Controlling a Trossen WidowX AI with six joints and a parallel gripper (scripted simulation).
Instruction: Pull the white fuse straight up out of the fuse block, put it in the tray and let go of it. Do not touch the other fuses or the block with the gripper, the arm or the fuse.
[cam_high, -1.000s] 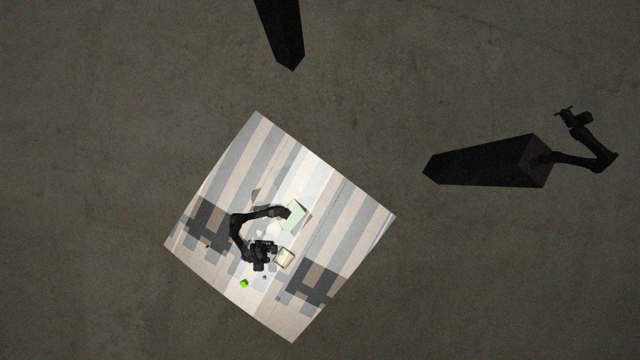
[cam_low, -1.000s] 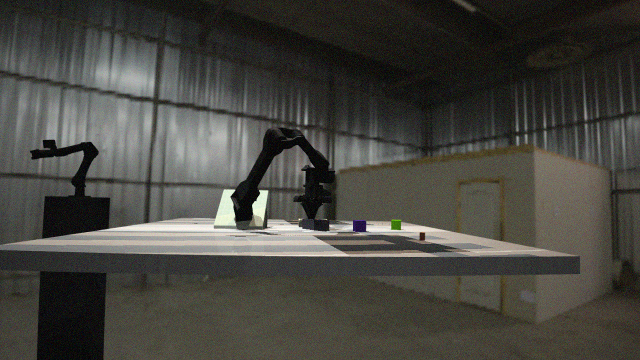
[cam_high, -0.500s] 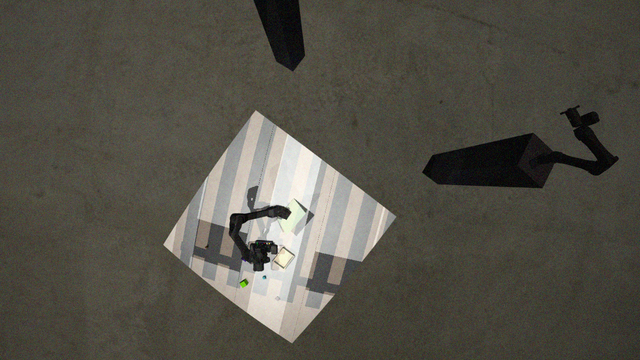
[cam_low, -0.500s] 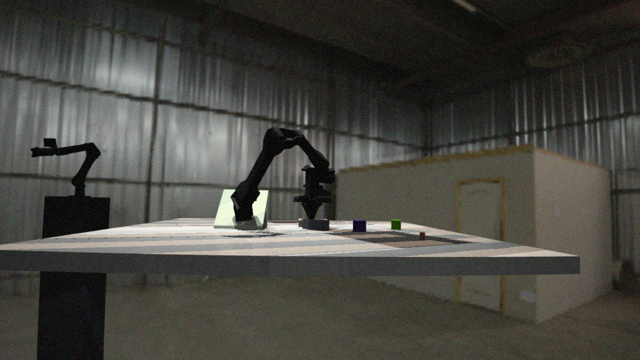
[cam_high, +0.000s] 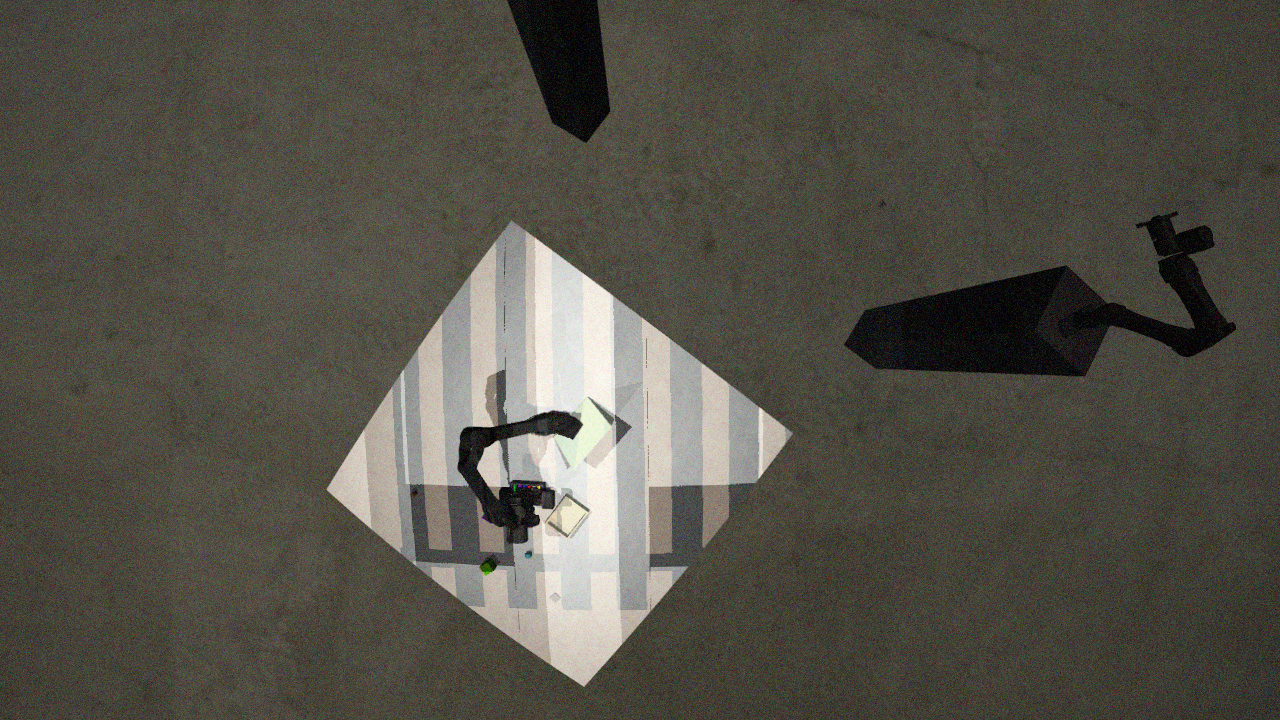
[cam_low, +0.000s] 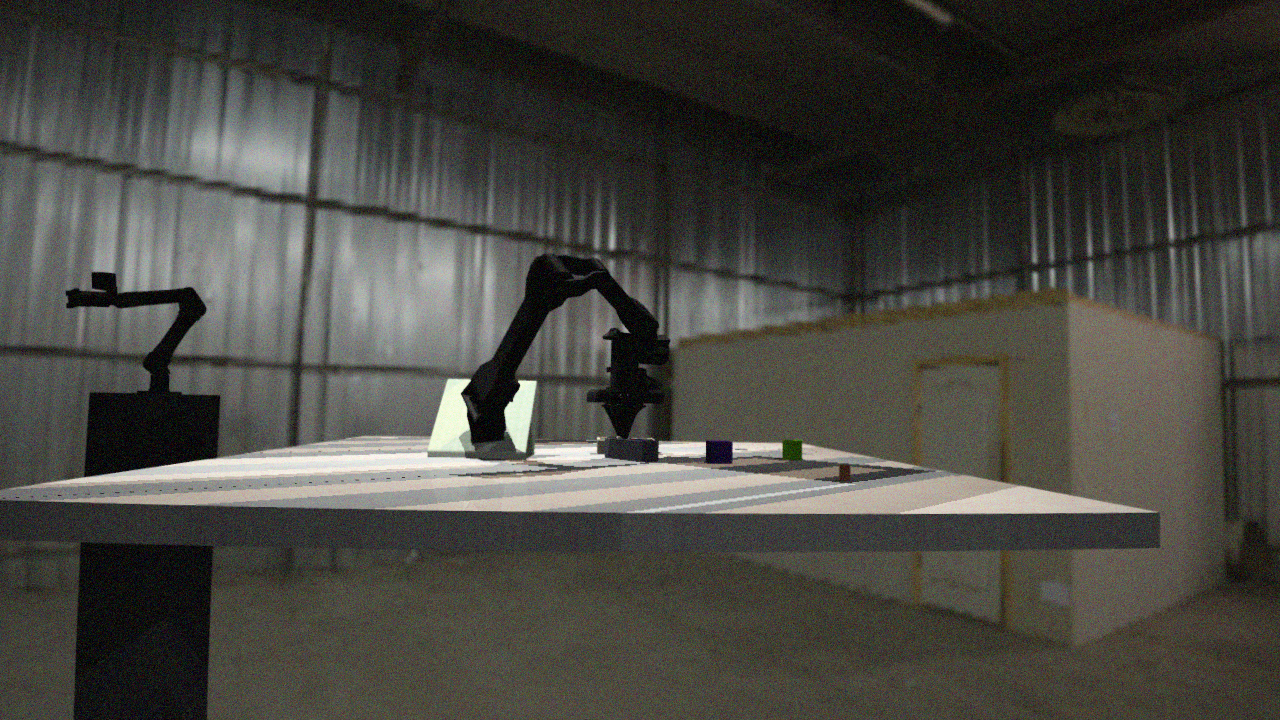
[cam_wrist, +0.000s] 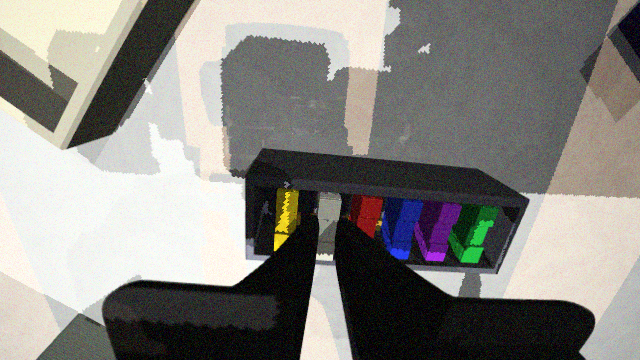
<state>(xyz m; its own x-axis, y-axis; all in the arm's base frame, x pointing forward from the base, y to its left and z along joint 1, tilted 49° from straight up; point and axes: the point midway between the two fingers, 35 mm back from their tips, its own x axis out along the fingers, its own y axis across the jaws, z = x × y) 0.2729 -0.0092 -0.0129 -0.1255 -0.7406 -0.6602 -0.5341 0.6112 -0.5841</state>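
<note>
The yellow fuse is 10 mm to the left of my gripper tip, 10 mm below it and 10 mm behind it. Also, from my gripper tip: blue fuse 30 mm to the right, 20 mm ahead, 10 mm below; then red fuse 20 mm to the right, 10 mm below, 10 mm ahead; then white fuse 10 mm below.
</note>
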